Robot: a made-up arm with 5 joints.
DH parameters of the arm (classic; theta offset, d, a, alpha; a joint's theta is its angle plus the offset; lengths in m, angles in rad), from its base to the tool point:
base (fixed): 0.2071 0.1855 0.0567 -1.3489
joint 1: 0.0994 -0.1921 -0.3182 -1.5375
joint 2: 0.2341 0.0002 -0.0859 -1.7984
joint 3: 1.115 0 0.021 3.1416
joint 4: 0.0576 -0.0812 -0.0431 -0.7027
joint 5: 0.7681 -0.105 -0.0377 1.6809
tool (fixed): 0.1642 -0.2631 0 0
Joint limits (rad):
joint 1: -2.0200..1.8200
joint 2: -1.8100..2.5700
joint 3: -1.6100..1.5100
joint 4: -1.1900..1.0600
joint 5: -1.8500..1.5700
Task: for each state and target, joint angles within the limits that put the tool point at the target. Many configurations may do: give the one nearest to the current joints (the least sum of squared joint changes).
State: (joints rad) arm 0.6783 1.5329 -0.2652 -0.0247 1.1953
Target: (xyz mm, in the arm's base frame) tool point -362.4 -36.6 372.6
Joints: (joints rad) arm 0.7825 1.4900 0.0289 -0.3445 1.0862
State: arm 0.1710 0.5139 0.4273 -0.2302 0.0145
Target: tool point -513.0 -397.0 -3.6
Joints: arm -0.0221 0.3562 0.0395 0.1903 0.0492
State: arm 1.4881 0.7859 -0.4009 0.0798 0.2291
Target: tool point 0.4 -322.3 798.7
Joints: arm 1.5434 0.7209 -0.2511 -0.0771 0.1449
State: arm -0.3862 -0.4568 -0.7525 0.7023 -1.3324
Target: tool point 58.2 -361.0 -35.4
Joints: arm -0.6327 -0.8294 -0.7667 0.6798 -1.7043
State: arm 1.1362 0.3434 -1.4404 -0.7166 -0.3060
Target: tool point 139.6 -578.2 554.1
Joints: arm 1.6504 -0.0086 -1.3091 -0.8271 -0.6316
